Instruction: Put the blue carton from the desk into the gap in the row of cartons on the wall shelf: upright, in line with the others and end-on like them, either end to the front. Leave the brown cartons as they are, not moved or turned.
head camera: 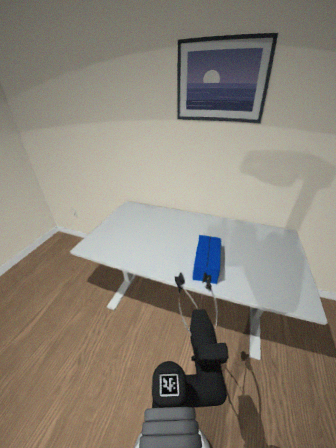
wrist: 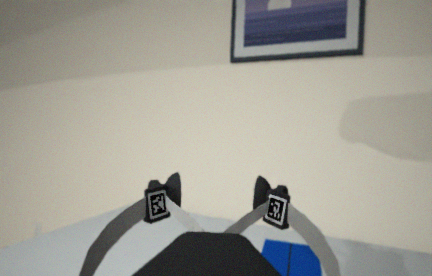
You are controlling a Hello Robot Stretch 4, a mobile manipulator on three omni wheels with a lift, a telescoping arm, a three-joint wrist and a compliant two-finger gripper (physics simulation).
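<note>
The blue carton (head camera: 207,257) (wrist: 290,256) lies on the white desk (head camera: 150,240) (wrist: 45,255), its long side running from front to back. In the wrist view part of it shows at the bottom, below the right finger. My gripper (head camera: 194,281) (wrist: 217,192) is open with nothing between its fingers. It is in front of the desk's front edge and above the desk top; in the head view its right fingertip overlaps the carton's near end. The wall shelf and the brown cartons do not show in either view.
A framed picture (head camera: 225,116) (wrist: 295,56) hangs on the wall behind the desk. The desk's pale legs (head camera: 255,332) stand on the wooden floor (head camera: 75,350). A side wall (head camera: 15,200) is at the left.
</note>
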